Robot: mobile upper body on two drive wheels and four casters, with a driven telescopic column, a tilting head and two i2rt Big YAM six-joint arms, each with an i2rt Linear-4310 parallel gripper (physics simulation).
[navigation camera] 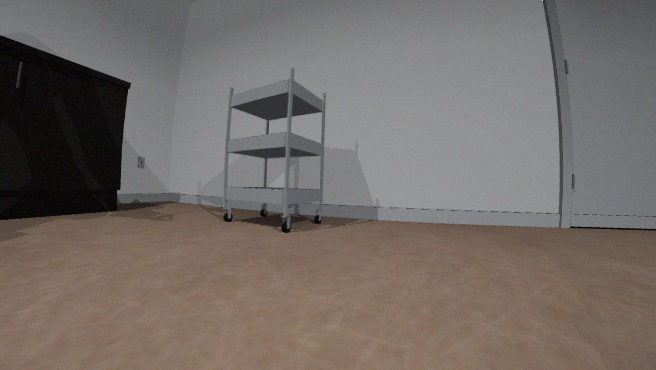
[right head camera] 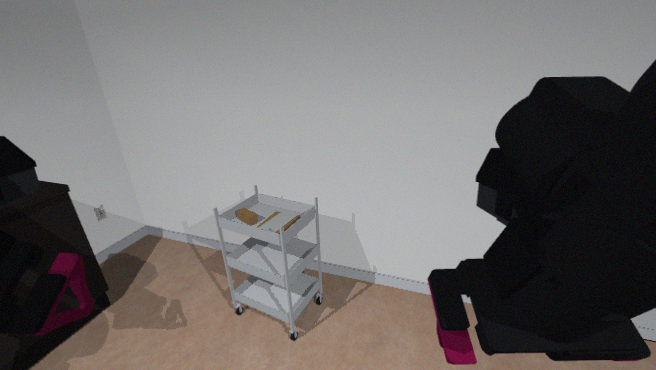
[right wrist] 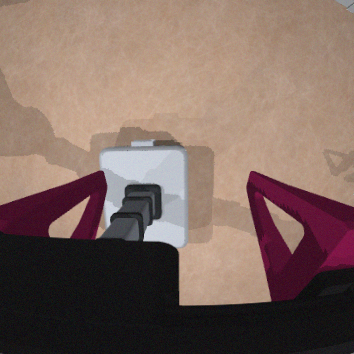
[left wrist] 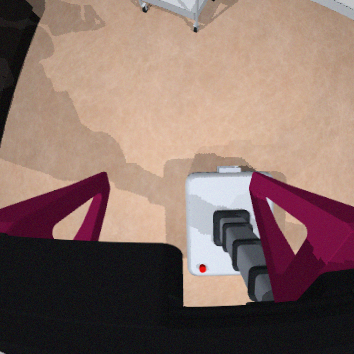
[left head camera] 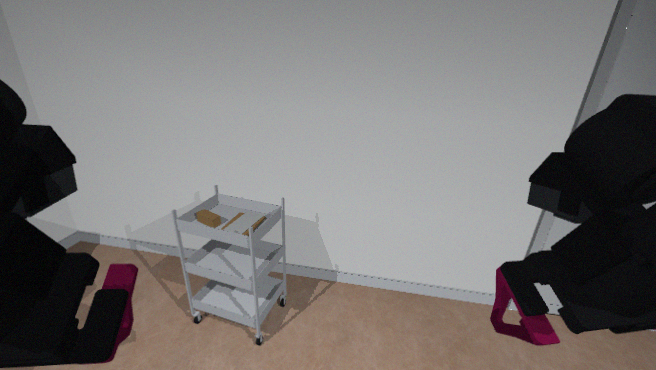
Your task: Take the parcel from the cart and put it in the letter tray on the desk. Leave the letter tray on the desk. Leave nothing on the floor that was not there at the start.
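Places are measured from the left arm's base along level axes (x ahead, y left, z up), in metres.
Pixels of known places: left gripper, fingertip midpoint: [right head camera: 45, 307] [left wrist: 179, 179] [left head camera: 70, 330]; right gripper, fingertip midpoint: [right head camera: 490, 337] [right wrist: 176, 178] [left head camera: 533, 320].
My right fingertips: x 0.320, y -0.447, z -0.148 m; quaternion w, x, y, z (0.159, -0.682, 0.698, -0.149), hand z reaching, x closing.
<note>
Behind a point stands the place of what it marks.
The grey three-tier cart [left head camera: 254, 280] {z -0.931, x 1.332, y -0.068 m} [right head camera: 287, 280] {z -0.954, x 1.334, y -0.070 m} [navigation camera: 288, 150] {z -1.033, x 1.335, y -0.072 m} stands on the floor by the wall, and its lower part shows in the left wrist view [left wrist: 196, 20] {z -1.270, x 1.333, y -0.070 m}. In its top tier lie a small orange-brown block [left head camera: 208, 218] {z -0.699, x 1.570, y 0.162 m} [right head camera: 246, 216] {z -0.699, x 1.571, y 0.161 m} and, to its right, a flat brown item with a pale middle band [left head camera: 243, 223] {z -0.734, x 1.557, y -0.014 m} [right head camera: 280, 222] {z -0.734, x 1.551, y -0.027 m}. Which is the parcel I cannot tell. My left gripper [left head camera: 124, 307] [right head camera: 70, 297] [left wrist: 179, 179] {z -0.127, x 0.358, y 0.007 m} is open, well apart from the cart. My right gripper [left head camera: 522, 320] {z -0.148, x 0.320, y -0.447 m} [right head camera: 452, 320] [right wrist: 176, 178] {z -0.148, x 0.320, y -0.447 m} is open, also far from it. The desk and letter tray do not show.
A dark cabinet [right head camera: 62, 220] {z -0.688, x 1.580, y 1.202 m} [navigation camera: 65, 125] {z -0.880, x 1.340, y 1.287 m} stands left of the cart. The wall [left head camera: 375, 150] {z -0.398, x 1.742, y -0.780 m} [navigation camera: 425, 125] {z -0.773, x 1.697, y -0.900 m} runs behind the cart, with a door frame [navigation camera: 557, 110] {z -0.668, x 1.390, y -1.709 m} at the right. My pale base [left wrist: 202, 200] {z -1.150, x 0.162, y -0.063 m} [right wrist: 170, 170] {z -1.150, x 0.180, y -0.389 m} shows below the wrists.
</note>
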